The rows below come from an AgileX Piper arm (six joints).
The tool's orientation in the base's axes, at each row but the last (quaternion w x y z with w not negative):
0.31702, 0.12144, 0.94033, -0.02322
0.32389, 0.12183, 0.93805, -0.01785
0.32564, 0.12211, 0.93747, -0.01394
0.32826, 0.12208, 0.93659, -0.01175
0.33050, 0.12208, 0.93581, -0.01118
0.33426, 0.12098, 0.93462, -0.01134
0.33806, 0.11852, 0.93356, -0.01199
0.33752, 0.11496, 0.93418, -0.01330
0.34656, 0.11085, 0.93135, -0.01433
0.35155, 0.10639, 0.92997, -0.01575
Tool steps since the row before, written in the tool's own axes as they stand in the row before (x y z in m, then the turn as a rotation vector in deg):
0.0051, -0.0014, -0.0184, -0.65, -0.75, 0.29
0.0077, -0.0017, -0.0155, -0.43, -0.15, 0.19
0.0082, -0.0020, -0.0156, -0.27, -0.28, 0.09
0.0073, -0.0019, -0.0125, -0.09, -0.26, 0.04
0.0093, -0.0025, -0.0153, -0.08, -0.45, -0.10
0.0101, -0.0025, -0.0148, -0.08, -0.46, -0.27
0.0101, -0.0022, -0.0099, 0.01, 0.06, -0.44
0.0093, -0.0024, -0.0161, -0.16, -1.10, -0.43
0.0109, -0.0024, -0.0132, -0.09, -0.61, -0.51
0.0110, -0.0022, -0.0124, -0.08, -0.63, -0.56
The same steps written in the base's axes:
-0.0151, 0.0020, 0.0116, 0.49, -0.90, 0.13
-0.0156, 0.0018, 0.0074, 0.41, -0.26, 0.11
-0.0162, 0.0015, 0.0071, 0.19, -0.34, 0.08
-0.0136, 0.0010, 0.0052, 0.03, -0.28, 0.01
-0.0170, 0.0012, 0.0060, -0.11, -0.44, 0.10
-0.0173, 0.0013, 0.0050, -0.22, -0.44, 0.23
-0.0142, 0.0010, 0.0011, -0.27, 0.11, 0.34
-0.0176, 0.0012, 0.0064, -0.40, -1.06, 0.38
-0.0170, 0.0012, 0.0028, -0.39, -0.56, 0.42
-0.0166, 0.0012, 0.0020, -0.44, -0.57, 0.45

